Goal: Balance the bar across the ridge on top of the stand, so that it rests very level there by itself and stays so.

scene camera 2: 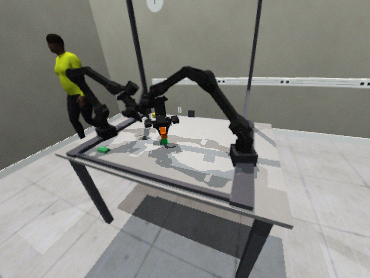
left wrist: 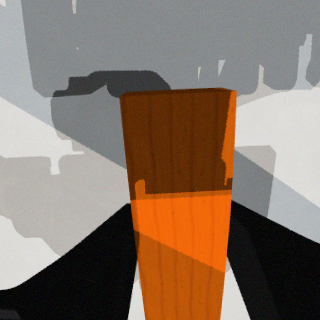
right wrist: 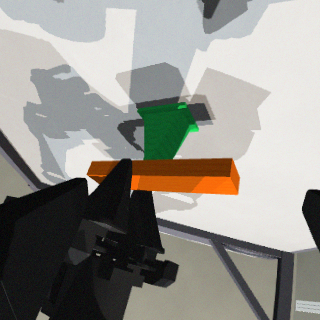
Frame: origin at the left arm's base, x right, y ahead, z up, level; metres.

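Seen in the pictures: left gripper, between the fingertips: [scene camera 2: 163,134] [left wrist: 177,210] [right wrist: 136,168]; right gripper, between the fingertips: [scene camera 2: 145,120] [right wrist: 197,194]; left arm's base, origin of its link: [scene camera 2: 243,149]; right arm's base, origin of its link: [scene camera 2: 105,127].
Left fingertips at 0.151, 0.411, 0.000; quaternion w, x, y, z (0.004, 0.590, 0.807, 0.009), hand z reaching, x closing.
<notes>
Offsets run from my left fingertips to a thing's top centre, as dx, dy, dz.
An orange bar {+0.024, +0.008, +0.017} [scene camera 2: 163,132] [left wrist: 181,220] [right wrist: 200,184] looks about level in the right wrist view, over the narrow top of the green stand [scene camera 2: 164,142] [right wrist: 164,131]. The bar hides that top, so I cannot tell whether they touch. My left gripper [scene camera 2: 162,128] [left wrist: 177,210] [right wrist: 136,168] is shut on the bar, with a finger on each side, left of the bar's middle in the right wrist view. The stand does not show in the left wrist view. My right gripper [right wrist: 197,194] is open and empty, with its fingers wide apart at the sides of its view.
A flat green piece {-0.079, +0.354, -0.045} [scene camera 2: 103,149] lies on the table near its left edge. The left arm [scene camera 2: 220,95] reaches in from the right of the scene view, and the right arm [scene camera 2: 90,100] from the left. Dark rails [scene camera 2: 150,179] run along the table's edges.
</notes>
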